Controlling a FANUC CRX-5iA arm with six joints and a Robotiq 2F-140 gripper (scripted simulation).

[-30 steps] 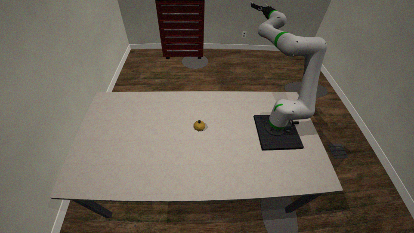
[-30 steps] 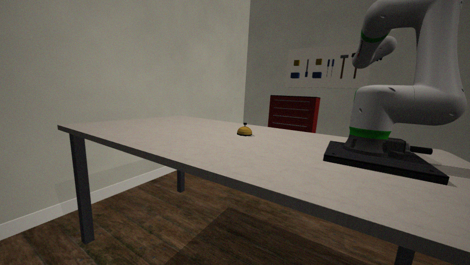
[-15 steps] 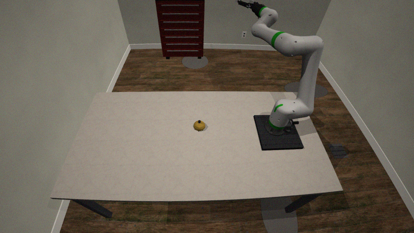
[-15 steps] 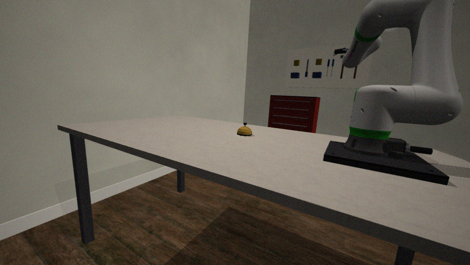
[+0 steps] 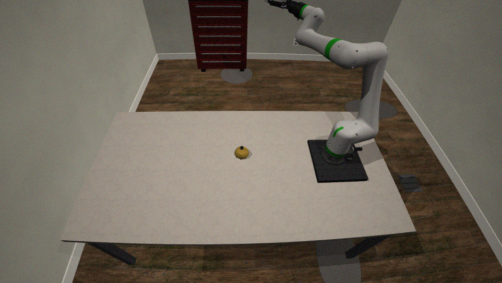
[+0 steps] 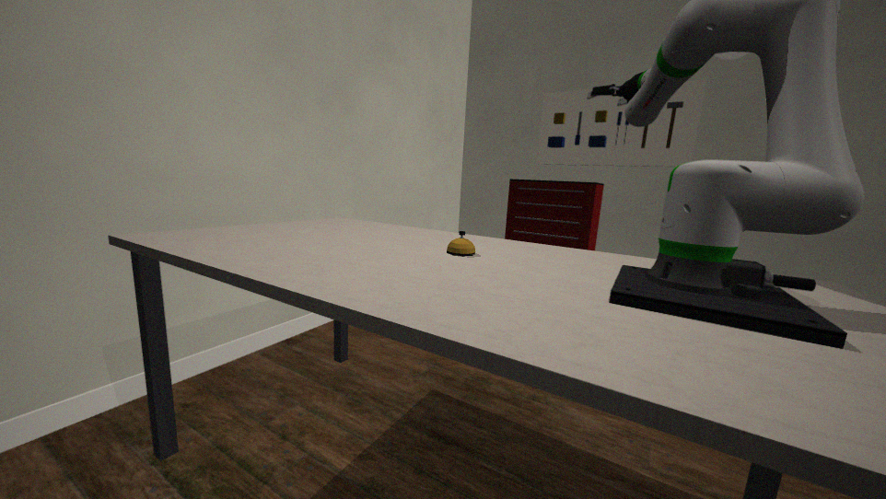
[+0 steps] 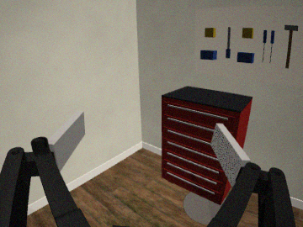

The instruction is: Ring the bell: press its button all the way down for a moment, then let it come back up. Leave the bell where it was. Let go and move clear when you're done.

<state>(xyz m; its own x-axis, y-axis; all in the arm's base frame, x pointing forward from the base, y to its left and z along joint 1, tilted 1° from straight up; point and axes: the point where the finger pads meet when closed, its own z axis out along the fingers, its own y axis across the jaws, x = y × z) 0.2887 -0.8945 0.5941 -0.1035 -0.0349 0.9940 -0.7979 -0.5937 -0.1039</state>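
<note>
The bell button lies 85 cm to the left of my hand, 54 cm below it and 26 cm ahead of it. Round my hand: small yellow dome bell: 85 cm to the left, 56 cm below, 26 cm ahead.
</note>
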